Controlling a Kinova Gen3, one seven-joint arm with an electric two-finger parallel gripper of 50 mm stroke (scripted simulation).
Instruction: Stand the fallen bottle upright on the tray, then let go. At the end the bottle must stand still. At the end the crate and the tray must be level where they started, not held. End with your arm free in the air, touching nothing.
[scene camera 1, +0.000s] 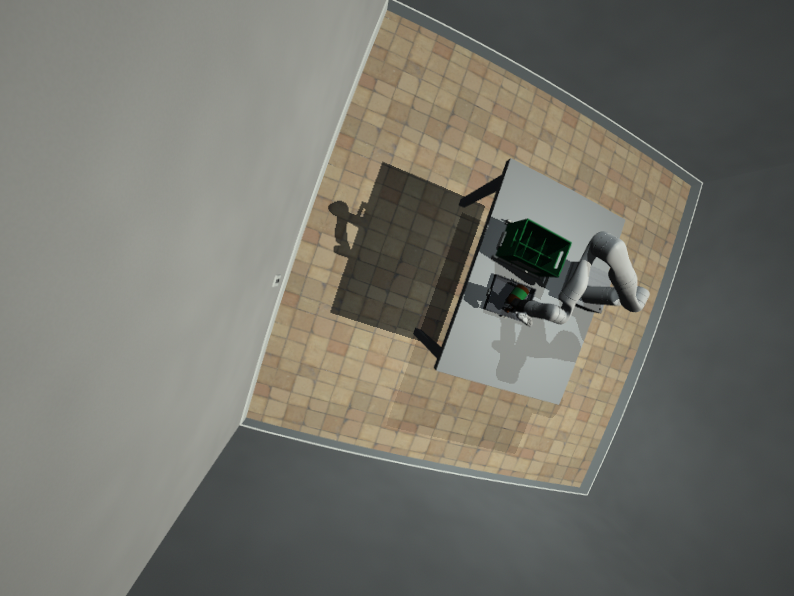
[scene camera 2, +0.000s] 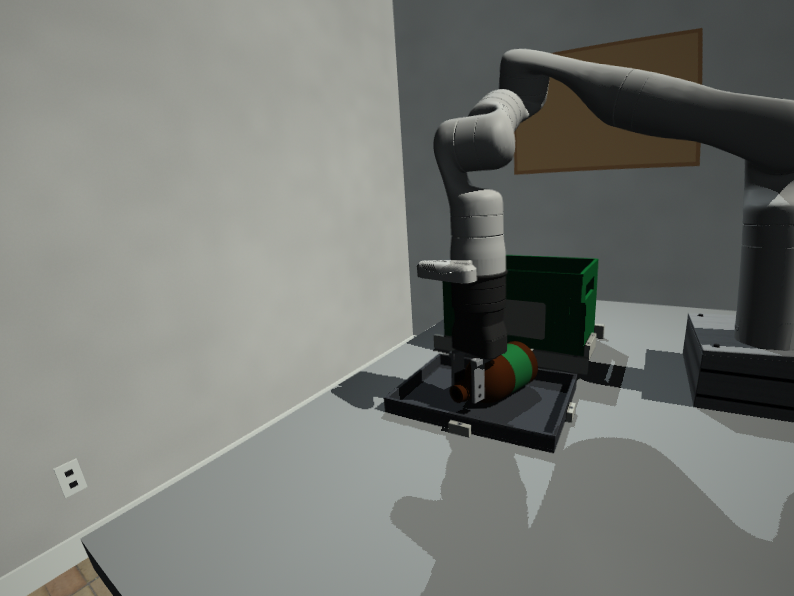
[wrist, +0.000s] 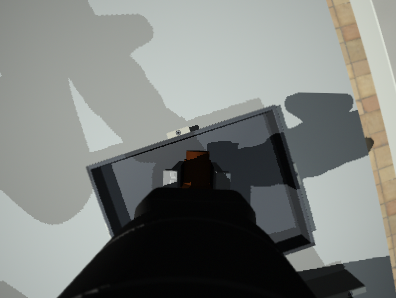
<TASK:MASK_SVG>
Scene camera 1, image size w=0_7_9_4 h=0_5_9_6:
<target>dark tray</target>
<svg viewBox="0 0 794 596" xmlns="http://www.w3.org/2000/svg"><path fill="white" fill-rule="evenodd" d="M495 274L490 287L490 294L487 296L483 309L519 321L515 313L506 313L503 306L506 304L507 297L517 284L521 284L529 290L529 294L525 298L527 300L533 300L536 289Z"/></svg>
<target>green crate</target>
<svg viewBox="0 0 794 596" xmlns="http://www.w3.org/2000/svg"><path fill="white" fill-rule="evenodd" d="M507 224L506 236L502 246L498 247L495 256L503 258L516 266L519 265L533 274L540 275L540 277L559 278L572 242L528 218Z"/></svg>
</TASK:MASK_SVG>
